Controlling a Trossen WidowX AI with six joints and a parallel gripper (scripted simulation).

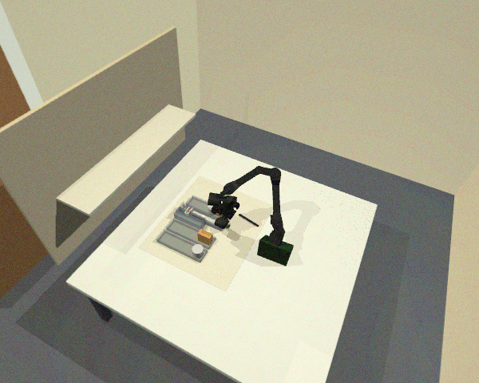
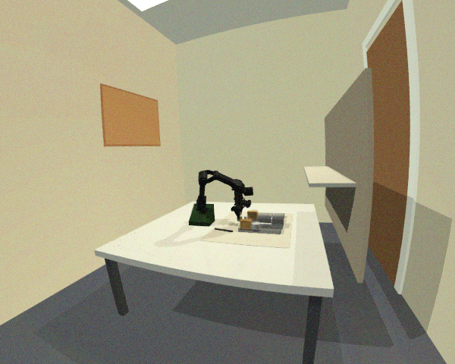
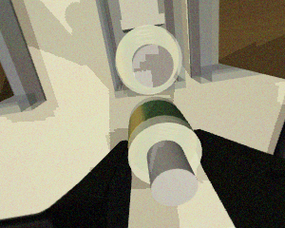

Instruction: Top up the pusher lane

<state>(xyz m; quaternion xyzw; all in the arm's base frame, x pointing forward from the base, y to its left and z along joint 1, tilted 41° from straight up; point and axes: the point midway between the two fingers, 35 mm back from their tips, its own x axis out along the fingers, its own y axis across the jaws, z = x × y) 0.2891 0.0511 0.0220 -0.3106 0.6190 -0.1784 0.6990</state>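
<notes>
The pale mat lies 9 cm ahead of my gripper tip, 3 cm to the left of it and 6 cm below it. Round my gripper tip: thin black stick: 6 cm behind, 13 cm to the right, 6 cm below; shelf: 55 cm ahead, 10 cm to the left, 31 cm above; tall panel: 66 cm ahead, 11 cm to the left, 34 cm above.
</notes>
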